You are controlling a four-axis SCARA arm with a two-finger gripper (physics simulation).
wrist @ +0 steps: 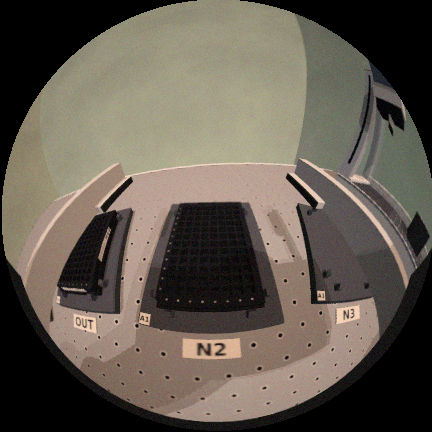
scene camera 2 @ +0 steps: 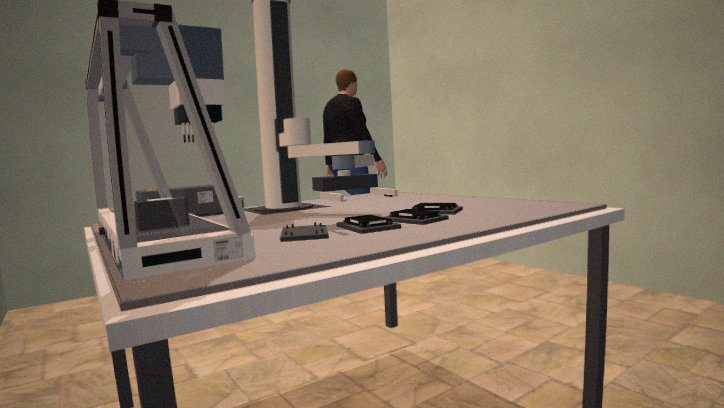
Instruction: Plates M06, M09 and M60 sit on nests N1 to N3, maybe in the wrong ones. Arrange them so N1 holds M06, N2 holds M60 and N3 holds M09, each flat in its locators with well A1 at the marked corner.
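Frame: origin at the arm's base, x ahead, y left, z up, level; metres.
Seen in the pictures: gripper, fingertip midpoint: (wrist: 206,163) (scene camera 2: 369,195).
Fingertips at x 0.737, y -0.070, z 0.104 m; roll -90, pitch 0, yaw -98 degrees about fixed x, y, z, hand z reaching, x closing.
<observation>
Pixels of each thing's top centre, then the offset from my fingertips to it. "*": a spot on its surface instead.
- nest N2 at its top centre: (wrist: 209,241) (scene camera 2: 367,219) dy +0.004, dx -0.024, dz -0.070 m
- Nest N3 at its top centre: (wrist: 344,239) (scene camera 2: 303,226) dy -0.175, dx -0.064, dz -0.070 m
- third nest with a plate, surface spot: (scene camera 2: 438,206) * dy +0.319, dx -0.065, dz -0.068 m
- OUT nest at its top centre: (wrist: 83,246) (scene camera 2: 414,212) dy +0.175, dx -0.019, dz -0.070 m
- framed machine at a spot on its surface: (scene camera 2: 187,255) * dy -0.517, dx +0.113, dz -0.063 m
My gripper (scene camera 2: 358,194) (wrist: 206,163) is open and empty, its fingers wide apart above and behind the nests. In the wrist view a black plate (wrist: 210,250) (scene camera 2: 367,220) sits in nest N2 (wrist: 215,322) (scene camera 2: 374,230), between the finger lines and looking flat; the A1 tag is at the nest's near left corner. Nest N3 (wrist: 340,260) (scene camera 2: 303,233) holds no plate and its locator pins show. A third nest with a plate (scene camera 2: 438,206), the farthest in the scene view, is N1 by its place in the row. Plate names are not readable.
Another black plate (wrist: 85,250) (scene camera 2: 414,213) sits on the OUT nest (wrist: 110,300) (scene camera 2: 423,221), left of N2 in the wrist view. A framed machine (scene camera 2: 187,255) stands beyond N3. The arm's column (scene camera 2: 265,101) rises behind the nests. A person (scene camera 2: 344,119) stands behind the table.
</observation>
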